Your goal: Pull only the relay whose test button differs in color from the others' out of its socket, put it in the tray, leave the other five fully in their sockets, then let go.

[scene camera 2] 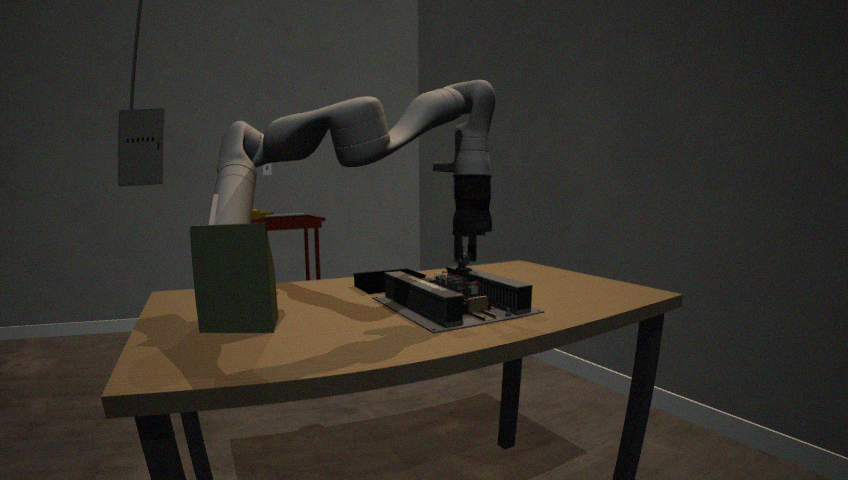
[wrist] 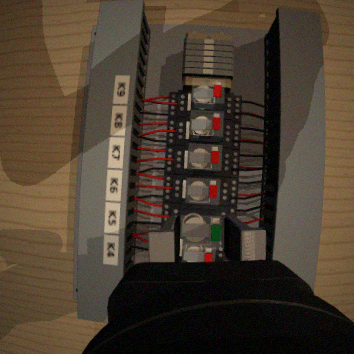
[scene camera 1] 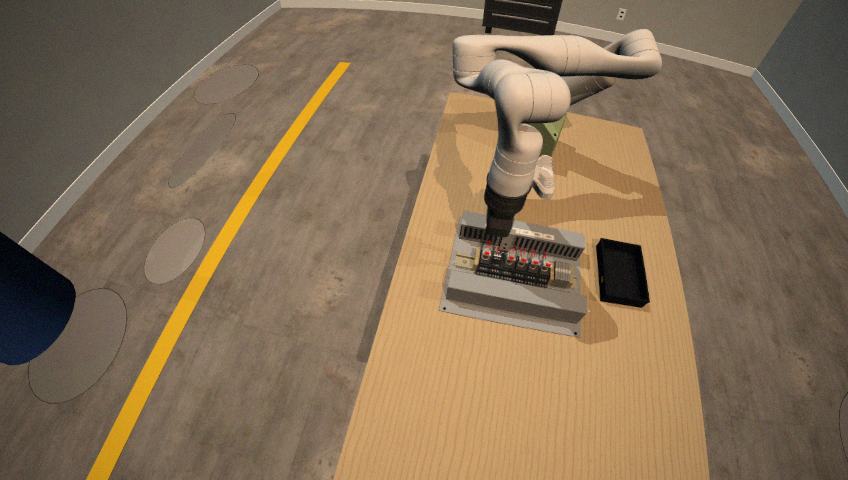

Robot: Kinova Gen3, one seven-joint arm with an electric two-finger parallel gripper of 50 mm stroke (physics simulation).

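Frame: origin at the arm's base, x ahead, y left, z up, level; centimetres.
Where they show: gripper, fingertip midpoint: (scene camera 2: 465, 261) (wrist: 200, 231) (scene camera 1: 503, 241); arm's base, origin of the base link: (scene camera 2: 227, 243).
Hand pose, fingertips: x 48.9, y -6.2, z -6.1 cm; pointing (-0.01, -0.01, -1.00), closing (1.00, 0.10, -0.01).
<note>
Each offset is from my fingertips to the centre of the thing. Level surfaces: height alone.
My gripper (scene camera 1: 502, 239) (scene camera 2: 464, 259) (wrist: 200, 231) is shut on the relay with the green test button {dx -0.1, dy +0.3, dz -0.3 cm} (wrist: 200, 229), near label K5. The relay is upright between the fingertips, raised above the row of sockets. In scene camera 1 a gap shows in the row below it. The relays with red buttons stand in the sockets: one {dx +0.2, dy -2.9, dz -6.1 cm} (scene camera 1: 486, 255) (wrist: 196, 254) on one side of the gap, and several others, such as the K6 relay {dx +0.1, dy +2.6, dz -6.1 cm} (scene camera 1: 510, 261) (wrist: 199, 191) and the K9 relay {dx -0.1, dy +11.0, dz -6.1 cm} (scene camera 1: 546, 268) (wrist: 203, 95), on the other. The black tray {dx -5.3, dy +31.4, dz -9.1 cm} (scene camera 1: 624, 301) (scene camera 2: 368, 281) stands beside the panel.
Grey wire ducts {dx +8.5, dy +5.3, dz -7.5 cm} (scene camera 1: 514, 296) (wrist: 300, 125) run along both sides of the row, with red and black wires to the sockets. A terminal block {dx -0.1, dy +15.1, dz -8.0 cm} (scene camera 1: 562, 274) (wrist: 208, 57) stands at the K9 end, on the tray's side. The green arm base (scene camera 2: 235, 279) stands on the table {dz -10.8 cm} (scene camera 1: 517, 386) (scene camera 2: 333, 333).
</note>
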